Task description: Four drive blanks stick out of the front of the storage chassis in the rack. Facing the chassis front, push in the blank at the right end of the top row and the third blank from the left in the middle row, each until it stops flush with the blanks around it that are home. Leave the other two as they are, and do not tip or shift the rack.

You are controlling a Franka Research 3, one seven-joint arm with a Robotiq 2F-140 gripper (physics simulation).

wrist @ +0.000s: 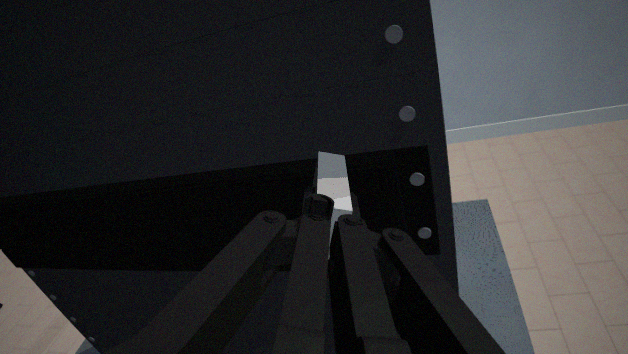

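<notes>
The dark rack (420, 75) fills most of the wrist view, with round grey bolt heads down its right side. A black band, which may be a recess or a shadow, crosses its lower part. My gripper (327, 174) is shut and empty. Its pale, shiny fingertips stand together in front of this band, left of the bolt heads. I cannot tell whether they touch the rack. The storage chassis front and its drive blanks cannot be made out in the dark; the fingers also cover part of the lower area.
A blue-grey mat or base (487, 260) lies on the floor at the lower right of the rack. The tan tiled floor (565, 210) extends to the right, and a grey-blue wall (530, 55) stands behind it. More floor shows at the lower left.
</notes>
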